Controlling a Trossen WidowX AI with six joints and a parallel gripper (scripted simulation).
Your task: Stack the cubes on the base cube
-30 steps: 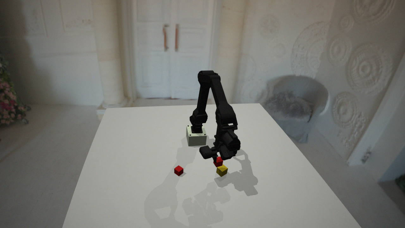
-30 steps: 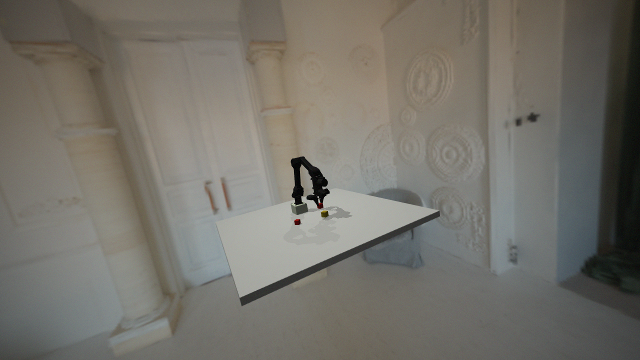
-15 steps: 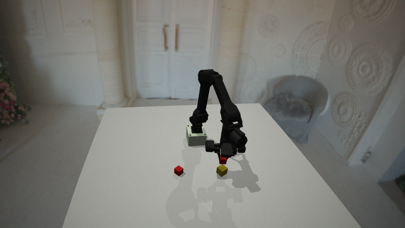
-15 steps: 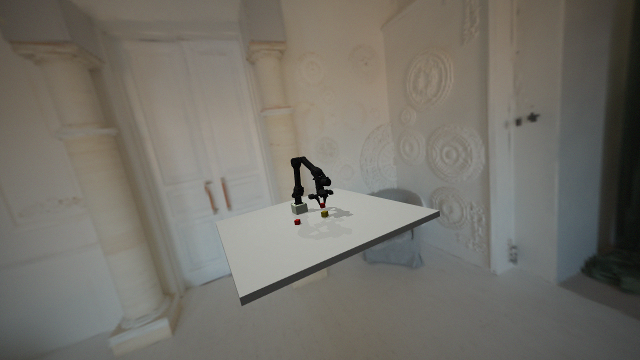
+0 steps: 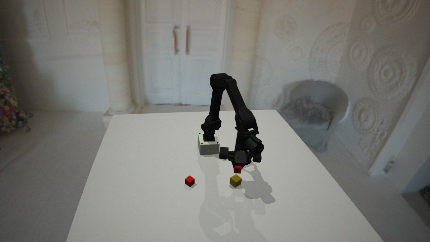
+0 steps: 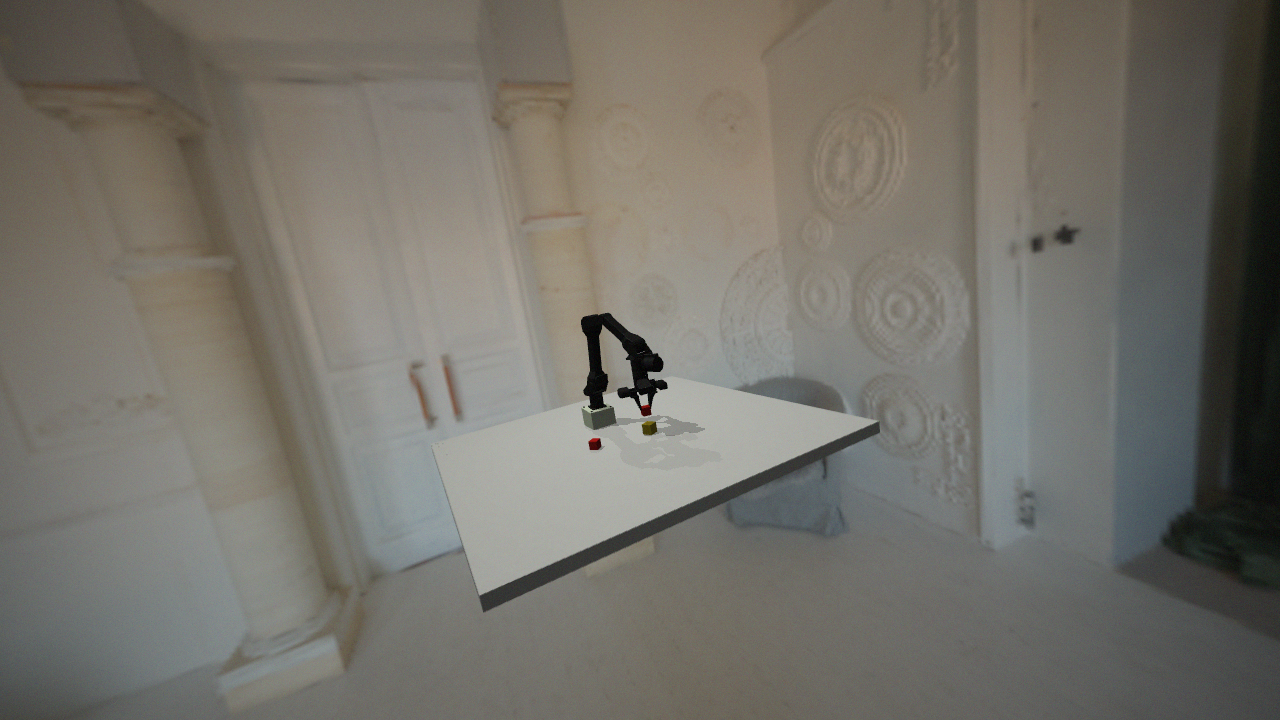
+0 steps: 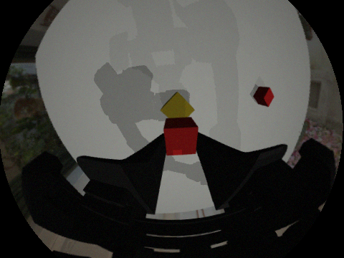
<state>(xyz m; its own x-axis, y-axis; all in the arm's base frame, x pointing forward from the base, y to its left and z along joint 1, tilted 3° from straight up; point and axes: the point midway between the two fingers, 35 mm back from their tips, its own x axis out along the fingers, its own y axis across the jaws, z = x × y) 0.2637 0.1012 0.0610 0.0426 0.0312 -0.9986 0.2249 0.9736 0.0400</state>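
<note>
My gripper tip is now 7 cm above the yellow cube, 2 cm short of it and 1 cm to the left of it. Round my gripper tip: red cube: 22 cm to the right, 7 cm below.
</note>
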